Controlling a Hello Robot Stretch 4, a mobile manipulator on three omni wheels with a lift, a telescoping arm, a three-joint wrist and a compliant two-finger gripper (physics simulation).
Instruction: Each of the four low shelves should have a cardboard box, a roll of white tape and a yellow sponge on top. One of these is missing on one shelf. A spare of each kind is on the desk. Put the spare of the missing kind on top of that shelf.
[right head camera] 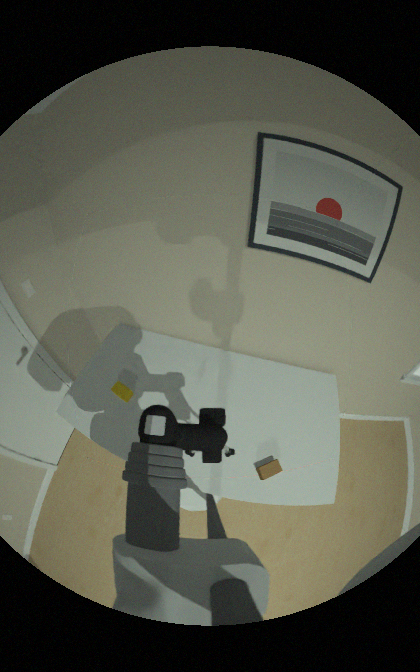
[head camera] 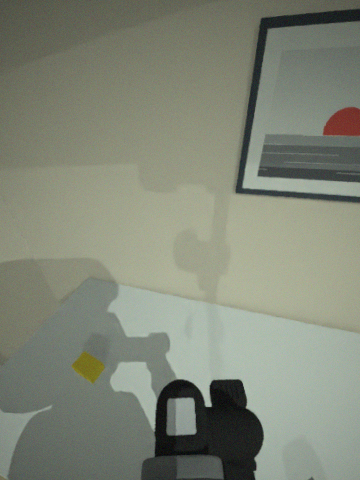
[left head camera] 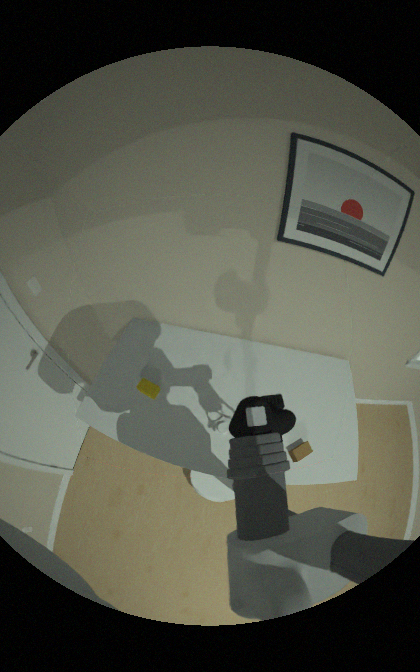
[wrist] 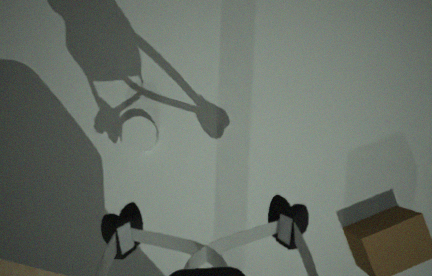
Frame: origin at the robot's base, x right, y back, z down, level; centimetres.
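Seen in the pictures: gripper, fingertip midpoint: [wrist: 206, 215].
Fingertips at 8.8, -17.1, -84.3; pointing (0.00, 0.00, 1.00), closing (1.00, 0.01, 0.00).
A point is followed by its place in that frame, as x, y, z.
My gripper [right head camera: 210, 452] @(8.8, -17.1, -84.3) [wrist: 206, 215] @(8.8, -17.1, -84.3) is open and points down over the white desk [head camera: 300, 360] @(50.5, -46.1, -69.2) [left head camera: 310, 380] [right head camera: 280, 400] @(45.5, -42.7, -69.2) [wrist: 310, 100] @(25.1, -29.7, -69.2), its two fingers wide apart with nothing between them. In the wrist view the roll of white tape [wrist: 140, 132] @(0.2, -25.9, -71.6) lies on the desk, ahead and left of the fingers, beside the gripper's shadow. The cardboard box [left head camera: 300, 451] [right head camera: 269, 469] @(33.4, -8.8, -74.2) [wrist: 395, 244] @(33.2, -9.4, -74.2) lies to the right of the gripper. The yellow sponge [head camera: 88, 367] @(-34.9, -44.2, -73.7) [left head camera: 148, 388] [right head camera: 122, 391] @(-34.3, -44.3, -73.7) lies on the left part of the desk, in shadow. The low shelves do not show.
A wall stands behind the desk, with a framed picture [head camera: 248, 115] @(22.4, -76.0, -154.6) [left head camera: 286, 190] [right head camera: 254, 190] @(22.5, -76.0, -152.3) on it. A door [left head camera: 35, 400] [right head camera: 25, 400] @(-121.2, -27.0, -64.0) is at the left. Wooden floor [left head camera: 130, 540] [right head camera: 90, 510] @(-87.9, 45.1, 2.8) [wrist: 20, 269] @(-68.1, 21.2, 2.8) shows past the desk's near edge.
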